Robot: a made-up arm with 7 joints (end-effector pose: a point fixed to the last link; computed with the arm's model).
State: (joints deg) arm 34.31 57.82 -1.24 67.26 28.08 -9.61 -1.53
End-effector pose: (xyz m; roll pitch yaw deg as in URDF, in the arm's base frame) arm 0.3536 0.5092 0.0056 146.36 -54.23 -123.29
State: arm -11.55 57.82 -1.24 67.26 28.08 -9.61 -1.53
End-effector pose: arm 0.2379 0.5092 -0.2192 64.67 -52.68 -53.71
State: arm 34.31 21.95 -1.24 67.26 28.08 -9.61 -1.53
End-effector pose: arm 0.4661 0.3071 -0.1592 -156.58 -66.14 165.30
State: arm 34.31 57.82 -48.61 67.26 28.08 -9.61 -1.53
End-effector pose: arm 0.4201 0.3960 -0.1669 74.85 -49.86 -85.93
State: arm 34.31 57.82 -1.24 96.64 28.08 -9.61 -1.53
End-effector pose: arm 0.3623 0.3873 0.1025 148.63 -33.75 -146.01
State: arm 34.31 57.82 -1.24 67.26 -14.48 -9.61 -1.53
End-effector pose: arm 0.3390 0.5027 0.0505 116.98 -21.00 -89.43
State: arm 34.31 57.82 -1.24 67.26 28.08 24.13 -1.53
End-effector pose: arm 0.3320 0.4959 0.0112 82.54 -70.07 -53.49
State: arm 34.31 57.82 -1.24 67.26 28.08 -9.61 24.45
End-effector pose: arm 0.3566 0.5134 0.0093 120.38 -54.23 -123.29
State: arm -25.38 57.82 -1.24 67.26 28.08 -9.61 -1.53
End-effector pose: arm 0.1723 0.5092 -0.2617 49.30 -43.35 -42.22
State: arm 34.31 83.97 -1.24 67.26 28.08 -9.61 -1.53
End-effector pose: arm 0.2397 0.5610 0.1726 135.22 -34.16 -100.47
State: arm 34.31 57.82 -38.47 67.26 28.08 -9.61 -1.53
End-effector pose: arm 0.4200 0.4180 -0.1246 88.56 -53.06 -92.20
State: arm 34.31 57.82 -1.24 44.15 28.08 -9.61 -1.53
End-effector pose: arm 0.2991 0.5779 -0.0810 128.51 -68.10 -90.96
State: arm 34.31 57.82 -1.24 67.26 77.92 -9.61 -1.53
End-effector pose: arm 0.3791 0.4770 -0.0314 -134.31 -49.20 152.81
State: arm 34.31 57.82 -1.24 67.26 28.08 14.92 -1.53
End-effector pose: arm 0.3373 0.4998 0.0083 107.74 -69.47 -80.29
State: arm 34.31 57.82 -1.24 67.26 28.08 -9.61 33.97
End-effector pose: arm 0.3582 0.5145 0.0106 110.86 -54.23 -123.29
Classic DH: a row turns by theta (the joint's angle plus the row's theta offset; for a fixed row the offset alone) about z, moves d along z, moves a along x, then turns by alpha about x. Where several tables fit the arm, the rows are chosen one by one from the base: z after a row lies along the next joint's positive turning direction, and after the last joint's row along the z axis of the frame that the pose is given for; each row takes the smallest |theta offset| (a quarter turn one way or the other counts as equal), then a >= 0, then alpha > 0; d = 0 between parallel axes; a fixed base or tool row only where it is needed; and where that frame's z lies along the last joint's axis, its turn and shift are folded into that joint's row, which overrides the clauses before.
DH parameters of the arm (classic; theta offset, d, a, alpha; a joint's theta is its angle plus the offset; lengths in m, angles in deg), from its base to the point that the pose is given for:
base (fixed): 0 0.03 0.03 90
joint 1: 90 -0.1 0.01 90
joint 2: 90 -0.01 0.02 90
joint 3: 90 -0.27 0.02 90
joint 4: 0 -0.04 -0.02 -90
joint 5: 0 -0.31 0 -90
joint 6: -90 0.04 0.01 90
joint 7: 90 0.04 0.01 90
tool (fixed): -90 0.01 0 0

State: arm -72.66 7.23 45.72 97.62 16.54 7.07 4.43
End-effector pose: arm -0.1696 0.3943 -0.1921 36.53 -29.13 4.73
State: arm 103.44 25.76 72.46 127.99 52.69 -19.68 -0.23
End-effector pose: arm 0.0182 0.4261 0.0797 -50.34 62.81 -70.85
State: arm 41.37 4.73 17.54 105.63 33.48 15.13 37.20
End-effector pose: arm 0.3987 0.2602 0.0262 173.66 -35.46 146.74
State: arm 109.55 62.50 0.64 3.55 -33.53 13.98 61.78
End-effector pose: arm 0.1933 0.6409 0.0938 23.37 -75.10 -16.68
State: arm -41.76 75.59 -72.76 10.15 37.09 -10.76 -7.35
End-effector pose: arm -0.0276 0.6600 -0.0905 25.97 57.74 -56.20
